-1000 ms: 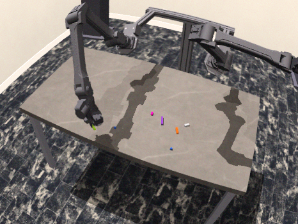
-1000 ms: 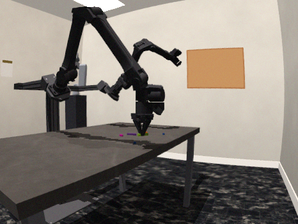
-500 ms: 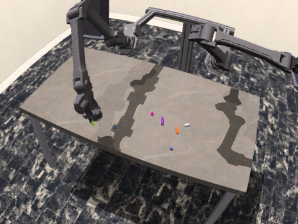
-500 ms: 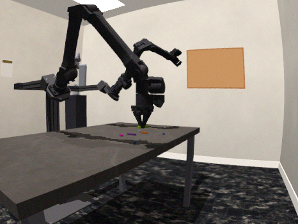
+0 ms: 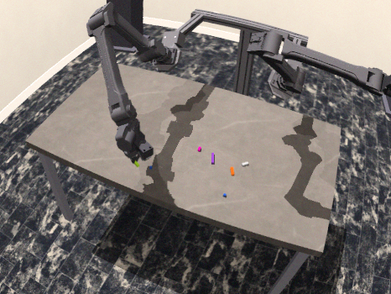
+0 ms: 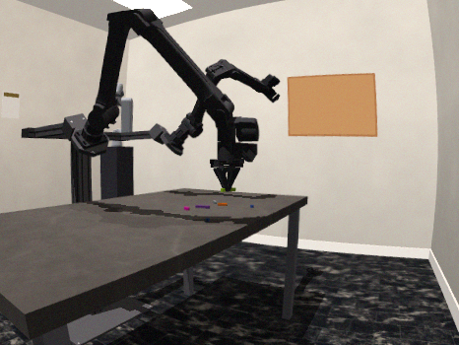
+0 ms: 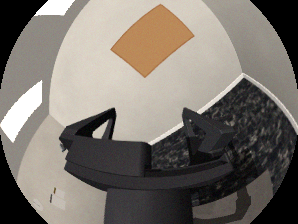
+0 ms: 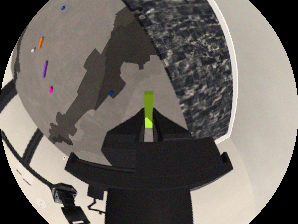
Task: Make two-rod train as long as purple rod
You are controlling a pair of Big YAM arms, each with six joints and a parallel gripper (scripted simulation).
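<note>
The orange rod is 37 cm to the left of my right hand, 18 cm behind it and 11 cm below it. The rest, counted from my right hand: purple rod 27 cm to the left, 23 cm behind, 11 cm below; then lime rod right at my right hand; then magenta rod 26 cm behind, 20 cm to the left, 11 cm below.
</note>
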